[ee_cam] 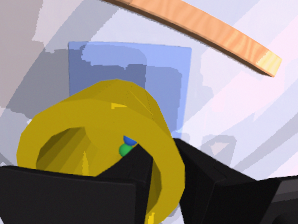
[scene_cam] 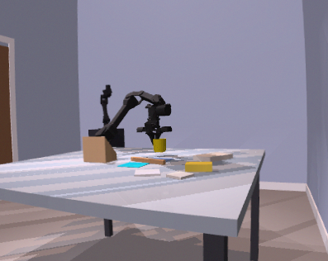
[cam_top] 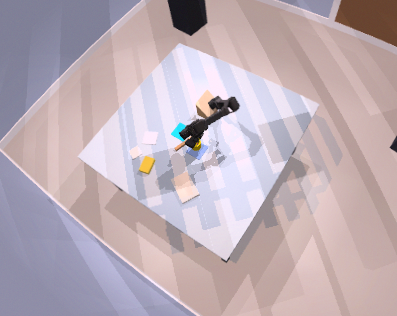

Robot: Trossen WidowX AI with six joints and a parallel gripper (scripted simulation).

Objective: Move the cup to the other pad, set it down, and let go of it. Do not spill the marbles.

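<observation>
Now: the cyan pad 18 cm to the right of my gripper tip, 9 cm below it and 1 cm behind it. The rest, counted from my gripper tip: pale blue pad: 9 cm below, 3 cm ahead; beige slab: 28 cm ahead, 13 cm to the left, 7 cm below; wooden stick: 9 cm to the right, 8 cm below, 1 cm ahead.
</observation>
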